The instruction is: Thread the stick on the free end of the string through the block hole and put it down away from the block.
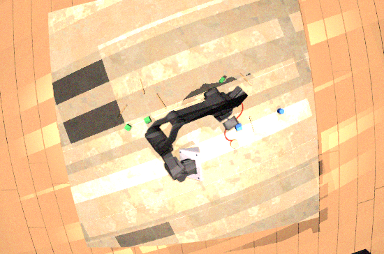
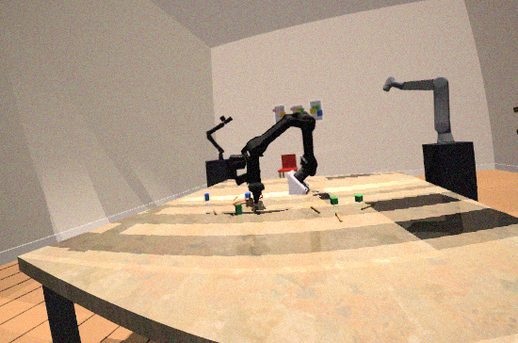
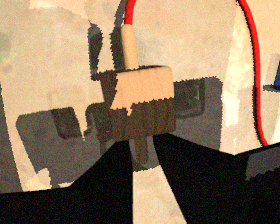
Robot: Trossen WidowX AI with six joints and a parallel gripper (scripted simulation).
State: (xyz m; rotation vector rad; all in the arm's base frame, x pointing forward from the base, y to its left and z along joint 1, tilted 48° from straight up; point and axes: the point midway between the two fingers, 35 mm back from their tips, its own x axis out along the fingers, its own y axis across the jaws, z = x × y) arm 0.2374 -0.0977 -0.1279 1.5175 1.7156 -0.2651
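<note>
The wooden block lies 30 mm to the right of my gripper tip, 10 mm ahead of it and 10 mm above it. Also, from my gripper tip: blue cube (100 mm behind, 80 mm to the right, 10 mm above); then round wooden button (180 mm behind, 50 mm to the right); then thin wooden stick (40 mm to the right, 20 mm ahead, 10 mm above).
</note>
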